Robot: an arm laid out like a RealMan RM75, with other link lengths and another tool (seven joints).
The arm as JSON. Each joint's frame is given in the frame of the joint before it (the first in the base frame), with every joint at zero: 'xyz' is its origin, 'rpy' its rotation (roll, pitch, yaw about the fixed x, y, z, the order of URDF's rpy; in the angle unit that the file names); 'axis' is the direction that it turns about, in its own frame. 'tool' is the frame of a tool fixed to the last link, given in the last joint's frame.
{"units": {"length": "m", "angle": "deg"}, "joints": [
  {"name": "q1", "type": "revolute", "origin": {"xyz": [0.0, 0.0, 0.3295], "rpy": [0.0, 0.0, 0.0]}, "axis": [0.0, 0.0, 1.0]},
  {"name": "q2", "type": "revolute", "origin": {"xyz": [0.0, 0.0, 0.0], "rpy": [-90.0, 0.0, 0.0]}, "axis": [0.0, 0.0, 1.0]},
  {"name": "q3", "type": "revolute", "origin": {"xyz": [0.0, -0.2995, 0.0], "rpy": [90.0, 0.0, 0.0]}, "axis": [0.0, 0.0, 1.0]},
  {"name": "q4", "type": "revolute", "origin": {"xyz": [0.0, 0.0, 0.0], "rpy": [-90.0, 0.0, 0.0]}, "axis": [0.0, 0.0, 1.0]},
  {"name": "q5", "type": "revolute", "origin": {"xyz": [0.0, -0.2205, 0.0], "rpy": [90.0, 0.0, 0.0]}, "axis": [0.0, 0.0, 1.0]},
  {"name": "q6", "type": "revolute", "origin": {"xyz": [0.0, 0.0, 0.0], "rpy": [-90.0, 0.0, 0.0]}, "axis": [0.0, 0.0, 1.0]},
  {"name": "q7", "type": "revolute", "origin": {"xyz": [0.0, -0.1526, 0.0], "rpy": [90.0, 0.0, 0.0]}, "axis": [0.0, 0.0, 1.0]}
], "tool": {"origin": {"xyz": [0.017, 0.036, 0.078], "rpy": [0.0, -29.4, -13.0]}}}
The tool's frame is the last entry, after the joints.
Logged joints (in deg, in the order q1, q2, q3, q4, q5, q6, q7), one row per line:
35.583, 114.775, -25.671, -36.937, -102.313, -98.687, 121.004
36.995, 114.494, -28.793, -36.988, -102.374, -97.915, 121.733
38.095, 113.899, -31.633, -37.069, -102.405, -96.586, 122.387
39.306, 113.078, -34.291, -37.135, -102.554, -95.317, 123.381
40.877, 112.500, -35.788, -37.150, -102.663, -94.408, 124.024
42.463, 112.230, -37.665, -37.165, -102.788, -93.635, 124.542
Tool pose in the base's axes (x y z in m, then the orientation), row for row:
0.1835, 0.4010, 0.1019, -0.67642, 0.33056, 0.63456, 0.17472
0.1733, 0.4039, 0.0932, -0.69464, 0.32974, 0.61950, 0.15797
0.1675, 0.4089, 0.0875, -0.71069, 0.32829, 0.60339, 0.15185
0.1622, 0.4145, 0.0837, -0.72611, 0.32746, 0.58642, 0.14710
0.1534, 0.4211, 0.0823, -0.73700, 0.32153, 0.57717, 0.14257
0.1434, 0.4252, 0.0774, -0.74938, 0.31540, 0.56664, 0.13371
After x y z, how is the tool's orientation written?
As a quaternion, x y z w.
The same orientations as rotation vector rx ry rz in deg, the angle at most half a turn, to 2 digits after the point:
-109.83, 53.67, 103.03
-113.84, 54.04, 101.52
-116.87, 53.98, 99.22
-119.72, 53.99, 96.69
-121.82, 53.15, 95.40
-124.49, 52.40, 94.13

